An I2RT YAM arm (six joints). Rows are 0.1 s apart.
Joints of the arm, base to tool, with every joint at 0 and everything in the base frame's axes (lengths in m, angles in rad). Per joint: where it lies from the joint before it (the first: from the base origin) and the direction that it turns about. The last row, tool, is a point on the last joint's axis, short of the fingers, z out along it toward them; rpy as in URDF.
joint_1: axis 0 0 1 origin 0 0 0.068
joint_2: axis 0 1 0 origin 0.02 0.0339 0.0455
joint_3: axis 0 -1 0 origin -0.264 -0.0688 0
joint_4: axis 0 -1 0 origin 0.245 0.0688 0.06
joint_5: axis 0 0 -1 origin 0.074 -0.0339 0.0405
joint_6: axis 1 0 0 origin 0.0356 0 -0.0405
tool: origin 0 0 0 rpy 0 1.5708 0
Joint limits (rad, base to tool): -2.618..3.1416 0..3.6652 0..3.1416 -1.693..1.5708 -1.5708..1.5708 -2.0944..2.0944
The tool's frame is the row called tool.
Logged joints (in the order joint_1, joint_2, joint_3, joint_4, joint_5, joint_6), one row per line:
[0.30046 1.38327 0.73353 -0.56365 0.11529 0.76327]
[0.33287 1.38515 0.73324 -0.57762 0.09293 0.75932]
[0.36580 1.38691 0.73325 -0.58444 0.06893 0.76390]
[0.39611 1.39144 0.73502 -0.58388 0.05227 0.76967]
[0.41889 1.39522 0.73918 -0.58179 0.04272 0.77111]
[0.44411 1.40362 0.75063 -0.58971 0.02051 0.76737]
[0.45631 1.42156 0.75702 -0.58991 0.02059 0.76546]
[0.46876 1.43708 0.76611 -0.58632 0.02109 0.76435]
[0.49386 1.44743 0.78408 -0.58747 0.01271 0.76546]
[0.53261 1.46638 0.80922 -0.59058 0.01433 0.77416]
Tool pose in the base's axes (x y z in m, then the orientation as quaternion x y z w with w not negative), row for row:
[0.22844 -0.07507 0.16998 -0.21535 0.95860 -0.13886 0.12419]
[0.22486 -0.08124 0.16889 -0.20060 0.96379 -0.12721 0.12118]
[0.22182 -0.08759 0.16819 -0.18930 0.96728 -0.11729 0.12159]
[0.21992 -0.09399 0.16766 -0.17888 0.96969 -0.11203 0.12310]
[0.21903 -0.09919 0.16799 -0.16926 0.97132 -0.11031 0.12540]
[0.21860 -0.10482 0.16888 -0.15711 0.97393 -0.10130 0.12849]
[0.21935 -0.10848 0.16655 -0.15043 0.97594 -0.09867 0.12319]
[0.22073 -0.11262 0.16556 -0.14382 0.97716 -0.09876 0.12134]
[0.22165 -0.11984 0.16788 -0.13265 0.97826 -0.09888 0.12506]
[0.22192 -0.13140 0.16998 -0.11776 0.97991 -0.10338 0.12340]
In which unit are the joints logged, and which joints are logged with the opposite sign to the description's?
The joints are logged in radians. Opposite sign: joint_1, joint_6.
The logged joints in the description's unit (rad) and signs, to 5 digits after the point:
[-0.30046 1.38327 0.73353 -0.56365 0.11529 -0.76327]
[-0.33287 1.38515 0.73324 -0.57762 0.09293 -0.75932]
[-0.36580 1.38691 0.73325 -0.58444 0.06893 -0.76390]
[-0.39611 1.39144 0.73502 -0.58388 0.05227 -0.76967]
[-0.41889 1.39522 0.73918 -0.58179 0.04272 -0.77111]
[-0.44411 1.40362 0.75063 -0.58971 0.02051 -0.76737]
[-0.45631 1.42156 0.75702 -0.58991 0.02059 -0.76546]
[-0.46876 1.43708 0.76611 -0.58632 0.02109 -0.76435]
[-0.49386 1.44743 0.78408 -0.58747 0.01271 -0.76546]
[-0.53261 1.46638 0.80922 -0.59058 0.01433 -0.77416]

